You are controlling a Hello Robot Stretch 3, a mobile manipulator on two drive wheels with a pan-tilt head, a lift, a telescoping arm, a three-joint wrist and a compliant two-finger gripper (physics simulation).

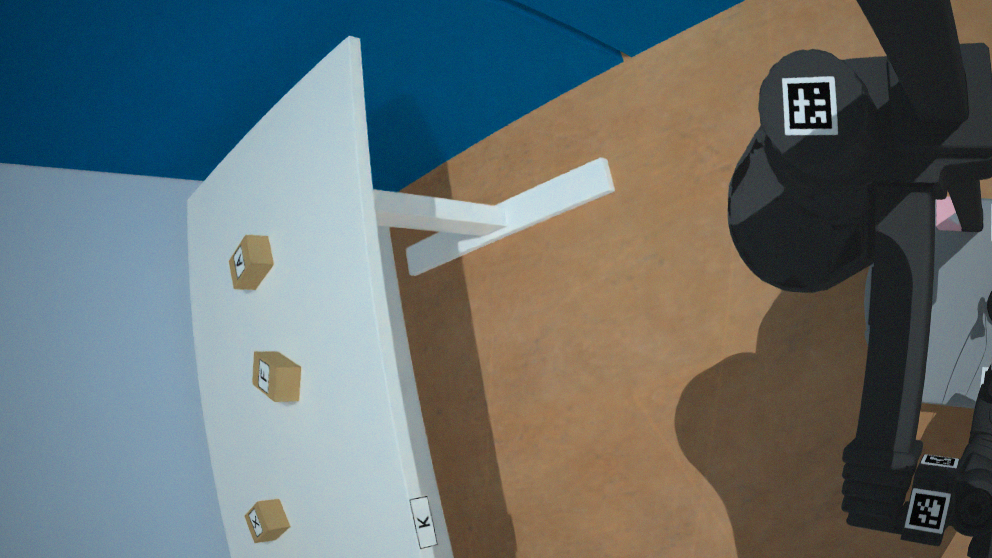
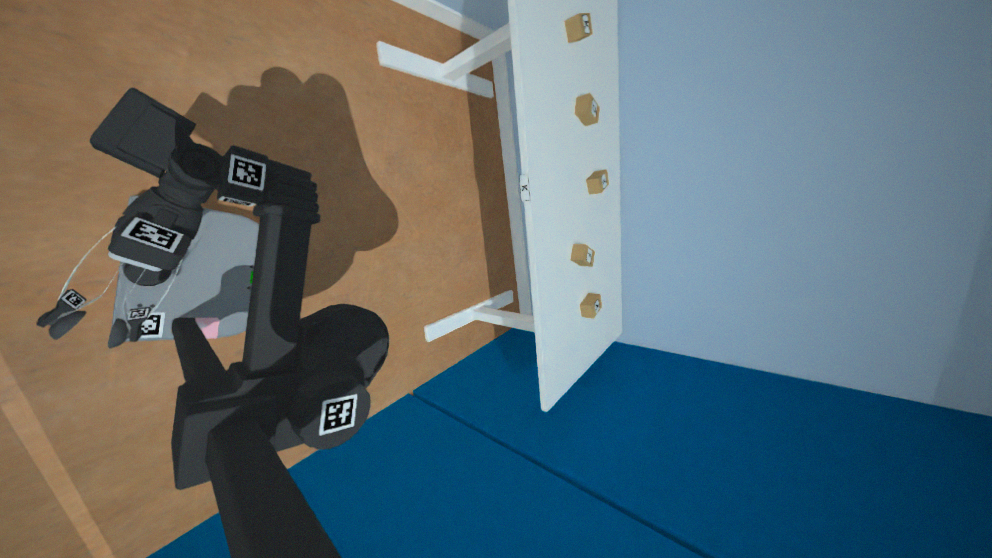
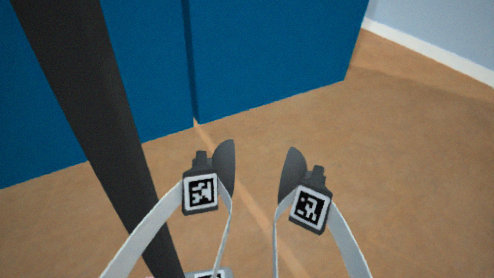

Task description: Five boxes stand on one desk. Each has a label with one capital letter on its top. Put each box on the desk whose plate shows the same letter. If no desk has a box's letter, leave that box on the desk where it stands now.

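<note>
A white desk bears a plate with the letter K on its front edge. Five tan boxes stand on it in a row. The box that seems to read A is nearest the blue wall, followed by box F and box X. Two further boxes, one beyond X and one at the far end, have labels too small to read surely. My gripper is open and empty, low beside my base, away from the desk.
A blue wall stands at the desk's near end. A pale blue wall runs behind the desk. White desk legs reach onto the brown floor. My mast stands beside the gripper.
</note>
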